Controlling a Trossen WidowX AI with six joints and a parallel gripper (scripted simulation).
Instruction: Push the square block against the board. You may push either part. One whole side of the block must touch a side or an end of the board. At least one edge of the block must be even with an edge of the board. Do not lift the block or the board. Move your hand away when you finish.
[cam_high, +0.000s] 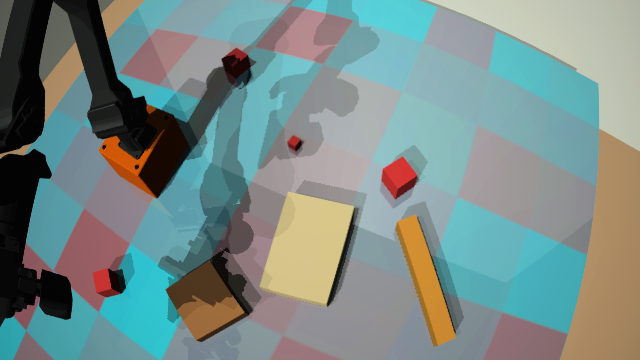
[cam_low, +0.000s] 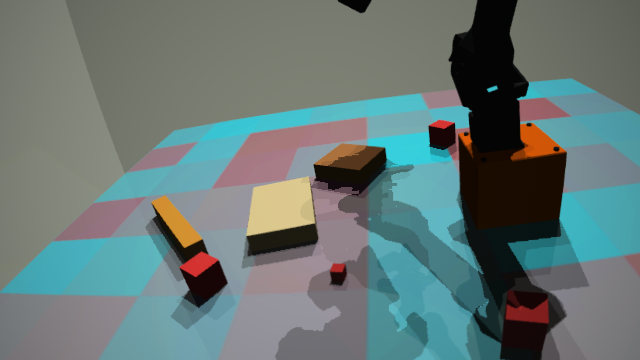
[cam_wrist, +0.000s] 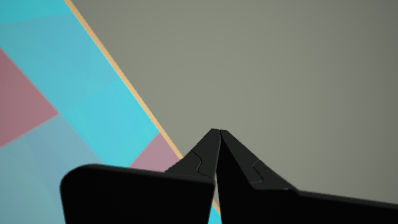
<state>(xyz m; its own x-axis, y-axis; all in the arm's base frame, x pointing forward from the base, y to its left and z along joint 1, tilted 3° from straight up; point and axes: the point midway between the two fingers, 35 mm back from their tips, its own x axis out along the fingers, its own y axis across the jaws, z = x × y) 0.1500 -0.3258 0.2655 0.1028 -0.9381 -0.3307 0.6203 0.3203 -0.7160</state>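
Now: the board 37 cm to the left of my gripper tip, 32 cm below it and 17 cm ahead of it. From my gripper tip the other things lie so: long orange bar (40 cm to the left, 36 cm ahead, 32 cm below); brown square block (32 cm below, 20 cm to the left, 8 cm ahead).
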